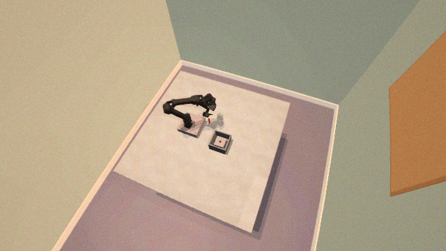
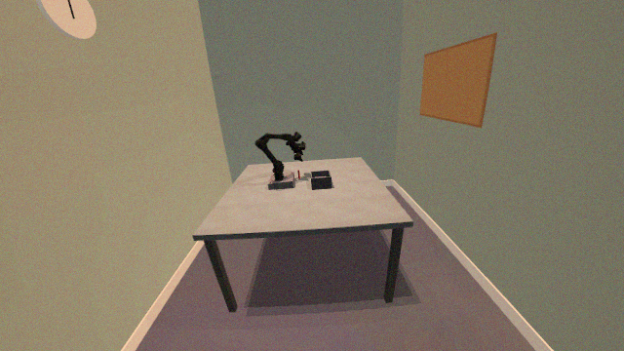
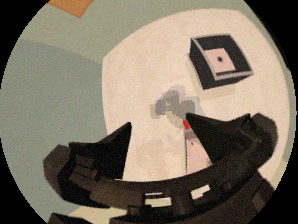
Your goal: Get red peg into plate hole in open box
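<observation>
The red peg is 4 cm behind my gripper tip, 5 cm to the right of it and 14 cm below it. From my gripper tip the other things lie so: dark box (17 cm ahead, 20 cm to the right, 15 cm below); then pale plate (17 cm ahead, 20 cm to the right, 13 cm below).
</observation>
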